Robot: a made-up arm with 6 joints. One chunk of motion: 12 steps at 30 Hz.
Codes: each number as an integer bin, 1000 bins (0 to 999) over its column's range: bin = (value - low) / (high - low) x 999, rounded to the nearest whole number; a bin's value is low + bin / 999 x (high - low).
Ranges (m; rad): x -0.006..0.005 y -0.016..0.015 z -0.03..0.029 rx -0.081..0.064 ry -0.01..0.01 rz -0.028..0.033
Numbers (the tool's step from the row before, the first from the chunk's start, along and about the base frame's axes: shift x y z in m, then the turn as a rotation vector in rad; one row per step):
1: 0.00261 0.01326 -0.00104 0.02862 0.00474 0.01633
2: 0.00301 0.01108 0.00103 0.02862 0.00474 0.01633
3: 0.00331 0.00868 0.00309 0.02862 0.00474 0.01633
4: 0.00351 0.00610 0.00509 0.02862 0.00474 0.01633
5: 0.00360 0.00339 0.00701 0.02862 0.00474 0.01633
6: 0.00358 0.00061 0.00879 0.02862 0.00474 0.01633
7: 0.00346 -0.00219 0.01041 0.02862 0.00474 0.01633
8: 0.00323 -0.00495 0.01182 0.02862 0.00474 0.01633
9: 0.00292 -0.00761 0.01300 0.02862 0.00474 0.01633
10: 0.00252 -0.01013 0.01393 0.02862 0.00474 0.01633
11: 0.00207 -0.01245 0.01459 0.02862 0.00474 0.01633
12: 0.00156 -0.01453 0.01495 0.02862 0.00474 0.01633
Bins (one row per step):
1: 782 943 490 755 736 726
2: 818 873 525 755 736 726
3: 846 795 560 755 736 726
4: 864 712 594 755 736 726
5: 872 625 627 755 736 726
6: 870 535 657 755 736 726
7: 859 445 684 755 736 726
8: 838 356 708 755 736 726
9: 810 270 728 755 736 726
10: 774 189 744 755 736 726
11: 733 114 755 755 736 726
12: 687 47 761 755 736 726

